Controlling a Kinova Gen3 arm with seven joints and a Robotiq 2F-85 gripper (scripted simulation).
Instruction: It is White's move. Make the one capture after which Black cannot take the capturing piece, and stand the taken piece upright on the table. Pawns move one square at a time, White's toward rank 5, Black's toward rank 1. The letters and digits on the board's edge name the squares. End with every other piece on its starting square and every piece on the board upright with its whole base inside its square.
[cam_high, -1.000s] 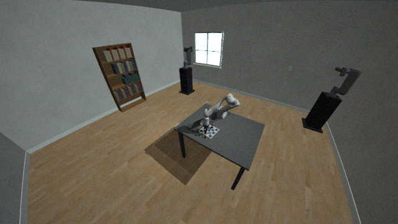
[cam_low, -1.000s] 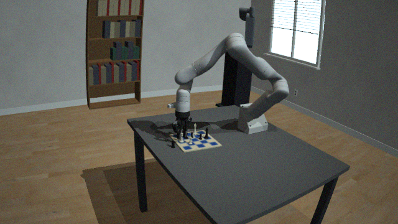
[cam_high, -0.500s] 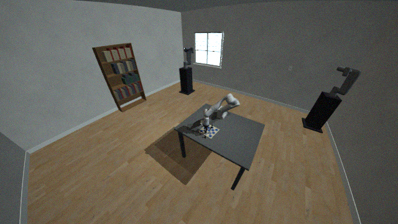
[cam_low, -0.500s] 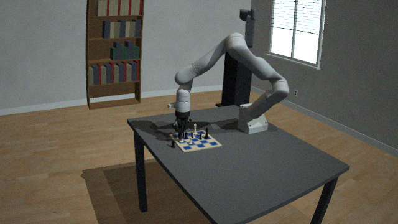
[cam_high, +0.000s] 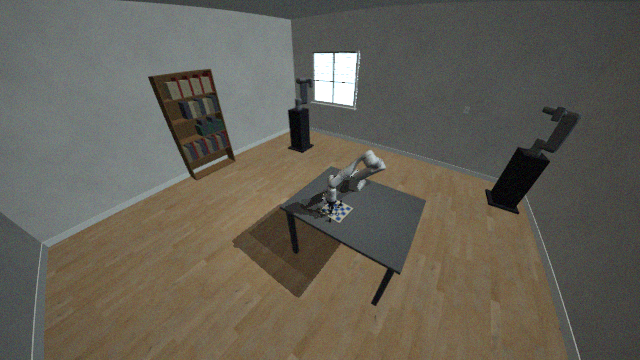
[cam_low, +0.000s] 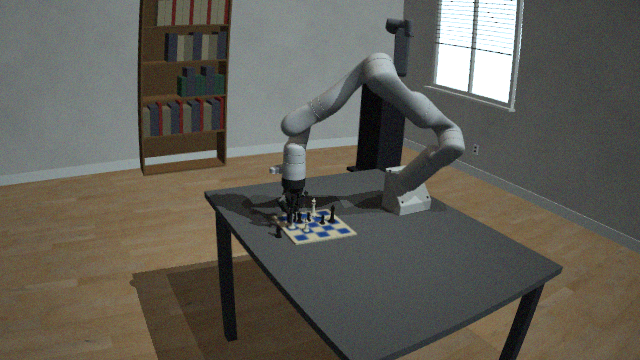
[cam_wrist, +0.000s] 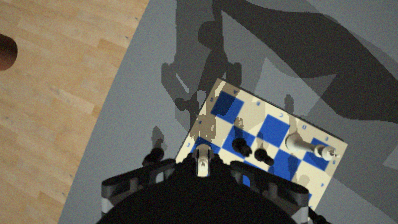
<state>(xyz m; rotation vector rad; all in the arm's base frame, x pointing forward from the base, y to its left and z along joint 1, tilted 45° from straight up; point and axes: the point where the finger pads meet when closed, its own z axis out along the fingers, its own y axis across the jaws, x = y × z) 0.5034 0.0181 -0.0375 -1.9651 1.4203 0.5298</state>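
Right now the blue-and-cream chessboard is 80 mm behind my hand, 10 mm to the left of it and 40 mm below it. From my hand the other things lie so: tall white piece (120 mm behind, 60 mm to the right, 10 mm below).
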